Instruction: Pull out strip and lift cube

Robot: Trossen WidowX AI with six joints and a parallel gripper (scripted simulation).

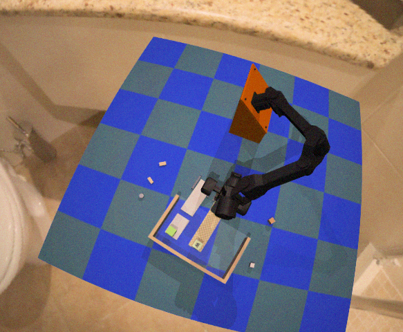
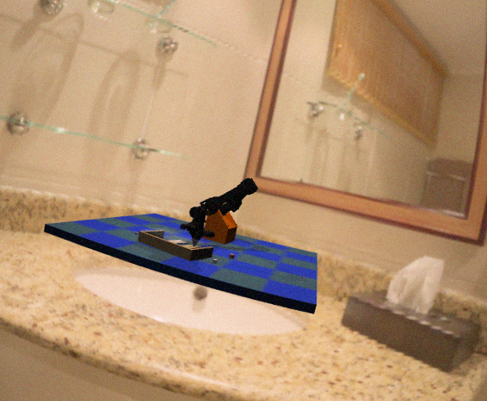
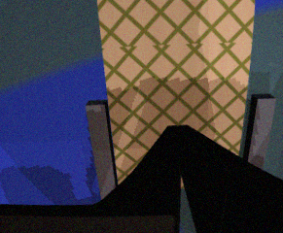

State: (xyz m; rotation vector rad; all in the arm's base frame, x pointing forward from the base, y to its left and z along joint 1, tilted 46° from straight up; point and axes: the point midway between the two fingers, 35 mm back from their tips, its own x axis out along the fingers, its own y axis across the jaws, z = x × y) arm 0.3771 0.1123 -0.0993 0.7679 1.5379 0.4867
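Now: gripper tip 9 cm short of the lattice strip and 2 cm to the left of it. Also, from my gripper tip: grey peg (9 cm ahead, 31 cm to the right).
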